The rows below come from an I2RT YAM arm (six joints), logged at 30 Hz.
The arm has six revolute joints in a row. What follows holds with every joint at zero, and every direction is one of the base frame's. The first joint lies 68 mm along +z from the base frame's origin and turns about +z. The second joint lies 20 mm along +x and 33.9 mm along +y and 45.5 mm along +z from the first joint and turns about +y. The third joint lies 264 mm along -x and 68.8 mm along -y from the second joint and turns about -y. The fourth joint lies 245 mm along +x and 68.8 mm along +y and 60 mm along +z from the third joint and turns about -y. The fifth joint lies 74 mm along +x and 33.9 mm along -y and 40.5 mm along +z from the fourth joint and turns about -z. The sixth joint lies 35.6 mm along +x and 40.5 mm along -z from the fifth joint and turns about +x. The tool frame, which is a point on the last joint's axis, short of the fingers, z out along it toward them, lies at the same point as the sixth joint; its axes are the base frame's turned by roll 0, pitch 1.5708 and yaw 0 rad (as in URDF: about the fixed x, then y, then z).
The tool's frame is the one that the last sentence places.
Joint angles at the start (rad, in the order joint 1, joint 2, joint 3, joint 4, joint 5, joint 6):
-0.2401, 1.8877, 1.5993, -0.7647, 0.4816, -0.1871
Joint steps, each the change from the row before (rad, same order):
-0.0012, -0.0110, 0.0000, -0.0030, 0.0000, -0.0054
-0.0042, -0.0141, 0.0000, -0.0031, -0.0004, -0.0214
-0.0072, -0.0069, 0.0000, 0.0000, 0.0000, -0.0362
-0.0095, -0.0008, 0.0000, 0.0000, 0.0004, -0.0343
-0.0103, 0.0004, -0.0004, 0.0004, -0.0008, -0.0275
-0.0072, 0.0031, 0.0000, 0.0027, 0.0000, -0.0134
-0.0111, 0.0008, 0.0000, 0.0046, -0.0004, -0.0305
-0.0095, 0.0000, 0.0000, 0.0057, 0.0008, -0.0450
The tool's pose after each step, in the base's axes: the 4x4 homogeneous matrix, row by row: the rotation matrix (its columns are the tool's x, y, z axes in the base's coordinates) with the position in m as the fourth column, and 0 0 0 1 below. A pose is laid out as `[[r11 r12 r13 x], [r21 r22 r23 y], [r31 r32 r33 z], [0 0 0 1]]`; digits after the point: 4 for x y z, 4 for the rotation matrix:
[[-0.9081 0.2687 0.3212 0.3889], [0.0489 0.8297 -0.5561 -0.1127], [-0.4159 -0.4893 -0.7666 0.2646], [0 0 0 1]]
[[-0.9091 0.2579 0.3272 0.3860], [0.0338 0.8284 -0.5591 -0.1137], [-0.4152 -0.4972 -0.7618 0.2698], [0 0 0 1]]
[[-0.9151 0.2342 0.3282 0.3841], [0.0097 0.8266 -0.5628 -0.1162], [-0.4031 -0.5118 -0.7587 0.2724], [0 0 0 1]]
[[-0.9225 0.2111 0.3232 0.3829], [-0.0099 0.8241 -0.5663 -0.1198], [-0.3859 -0.5256 -0.7581 0.2727], [0 0 0 1]]
[[-0.9283 0.1936 0.3175 0.3817], [-0.0231 0.8221 -0.5689 -0.1238], [-0.3711 -0.5355 -0.7586 0.2725], [0 0 0 1]]
[[-0.9312 0.1869 0.3131 0.3815], [-0.0274 0.8204 -0.5711 -0.1267], [-0.3636 -0.5404 -0.7588 0.2714], [0 0 0 1]]
[[-0.9356 0.1694 0.3097 0.3806], [-0.0424 0.8170 -0.5751 -0.1311], [-0.3504 -0.5512 -0.7572 0.2714], [0 0 0 1]]
[[-0.9413 0.1382 0.3079 0.3798], [-0.0706 0.8116 -0.5799 -0.1349], [-0.3300 -0.5676 -0.7543 0.2717], [0 0 0 1]]

